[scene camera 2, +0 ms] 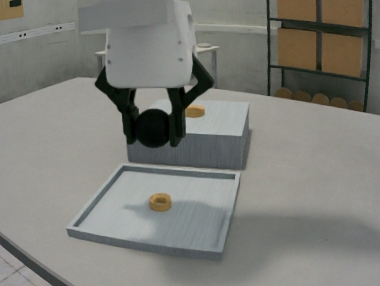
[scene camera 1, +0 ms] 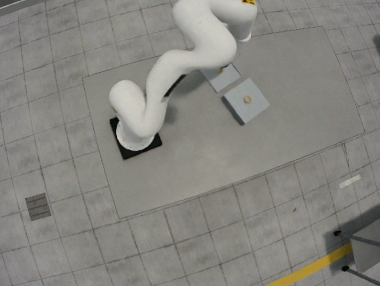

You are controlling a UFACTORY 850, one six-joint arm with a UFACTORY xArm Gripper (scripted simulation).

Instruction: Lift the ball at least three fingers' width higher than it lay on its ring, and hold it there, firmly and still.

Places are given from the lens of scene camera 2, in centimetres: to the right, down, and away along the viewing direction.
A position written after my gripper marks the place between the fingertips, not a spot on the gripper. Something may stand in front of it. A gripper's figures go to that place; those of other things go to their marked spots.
my gripper (scene camera 2: 154,141): -4, 0, 43
shallow grey tray (scene camera 2: 195,205): 1, 8, 46
black ball (scene camera 2: 151,128): -4, -2, 40
The marked spots on the black ball and the shallow grey tray are 13 cm apart.
